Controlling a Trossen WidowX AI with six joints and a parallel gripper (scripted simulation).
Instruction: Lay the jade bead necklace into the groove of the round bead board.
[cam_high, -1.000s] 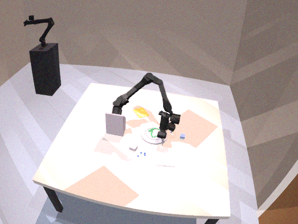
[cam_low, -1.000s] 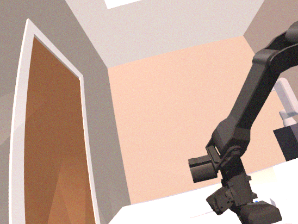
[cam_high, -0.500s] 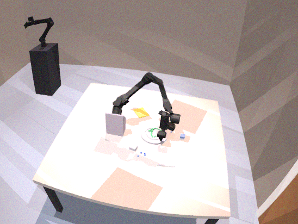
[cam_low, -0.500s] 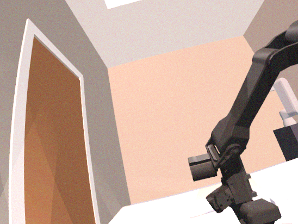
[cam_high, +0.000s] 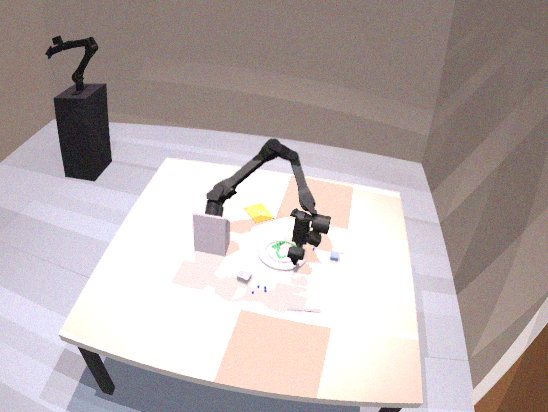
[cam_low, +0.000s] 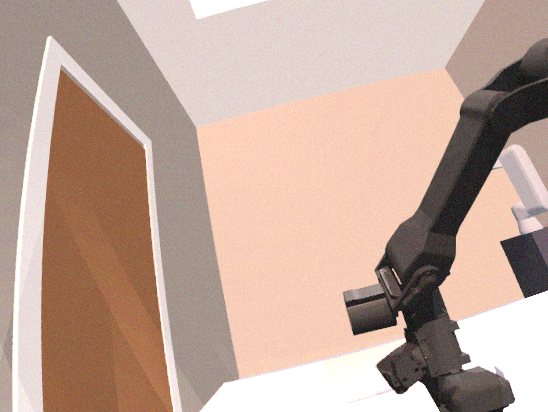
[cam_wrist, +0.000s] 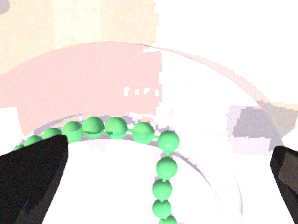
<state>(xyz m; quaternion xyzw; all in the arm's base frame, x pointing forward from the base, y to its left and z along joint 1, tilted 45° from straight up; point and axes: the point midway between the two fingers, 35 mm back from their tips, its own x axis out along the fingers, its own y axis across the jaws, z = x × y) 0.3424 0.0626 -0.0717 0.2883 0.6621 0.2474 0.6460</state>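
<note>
Right now the round white bead board is 6 cm behind my gripper tip, 3 cm to the left of it and 1 cm below it. The rest, counted from my gripper tip: thin rod (26 cm to the right, 6 cm ahead, 2 cm below); then blue block (16 cm ahead, 5 cm to the left, 1 cm below); then cream block (27 cm to the left, 6 cm ahead).
</note>
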